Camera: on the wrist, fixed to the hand. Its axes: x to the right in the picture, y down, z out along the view.
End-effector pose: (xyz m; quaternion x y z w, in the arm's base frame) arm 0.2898 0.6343 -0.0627 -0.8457 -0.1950 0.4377 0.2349
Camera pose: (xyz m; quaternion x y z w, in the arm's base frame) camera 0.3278 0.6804 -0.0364 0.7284 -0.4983 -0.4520 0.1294
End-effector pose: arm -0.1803 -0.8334 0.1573 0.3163 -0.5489 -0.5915 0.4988
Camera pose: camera -0.1686 -0.8761 0.1094 -0.1520 -0.6075 -0.0206 0.7794
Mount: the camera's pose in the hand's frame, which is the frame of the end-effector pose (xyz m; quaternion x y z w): 0.0282 -0.0477 -0.0345 0.0257 0.0284 0.7263 0.6863
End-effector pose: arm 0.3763 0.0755 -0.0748 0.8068 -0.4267 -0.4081 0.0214
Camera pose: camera 0.4402 0.0751 -0.0881 0.2559 -0.8887 -0.2307 0.3025
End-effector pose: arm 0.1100 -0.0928 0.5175 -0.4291 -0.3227 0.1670 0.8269
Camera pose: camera 0.1541 -0.1254 0.5529 -0.5124 0.1180 0.7113 0.4664
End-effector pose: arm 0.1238 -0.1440 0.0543 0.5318 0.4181 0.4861 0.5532
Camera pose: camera 0.0995 -0.1082 0.0055 0.6691 -0.0711 0.7398 0.0011
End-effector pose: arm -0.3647 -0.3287 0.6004 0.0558 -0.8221 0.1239 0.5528
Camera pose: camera -0.3337 -0.3642 0.6456 -0.5481 -0.5859 0.5093 0.3113
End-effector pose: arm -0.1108 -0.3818 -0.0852 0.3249 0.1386 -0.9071 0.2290
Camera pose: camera -0.1361 -0.3363 -0.1246 0.3553 -0.1577 -0.4505 0.8037
